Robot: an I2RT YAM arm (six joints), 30 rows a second.
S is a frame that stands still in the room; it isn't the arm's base.
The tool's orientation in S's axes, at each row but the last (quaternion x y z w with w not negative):
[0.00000 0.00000 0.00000 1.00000]
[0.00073 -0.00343 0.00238 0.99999]
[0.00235 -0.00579 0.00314 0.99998]
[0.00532 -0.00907 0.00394 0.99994]
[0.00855 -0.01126 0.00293 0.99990]
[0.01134 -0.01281 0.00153 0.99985]
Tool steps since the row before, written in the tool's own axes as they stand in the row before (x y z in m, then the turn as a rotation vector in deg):
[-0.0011 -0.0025 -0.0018 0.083 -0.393 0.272]
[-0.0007 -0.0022 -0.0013 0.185 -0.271 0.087]
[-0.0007 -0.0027 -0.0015 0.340 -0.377 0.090]
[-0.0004 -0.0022 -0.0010 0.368 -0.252 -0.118]
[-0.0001 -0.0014 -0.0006 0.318 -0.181 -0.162]
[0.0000 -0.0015 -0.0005 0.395 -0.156 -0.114]
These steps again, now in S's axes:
[-0.0011 -0.0025 -0.0018 0.083 -0.393 0.272]
[-0.0007 -0.0022 -0.0013 0.186 -0.270 0.088]
[-0.0007 -0.0027 -0.0015 0.341 -0.375 0.092]
[-0.0004 -0.0022 -0.0010 0.372 -0.248 -0.114]
[-0.0001 -0.0014 -0.0006 0.323 -0.176 -0.158]
[0.0000 -0.0015 -0.0005 0.398 -0.152 -0.107]

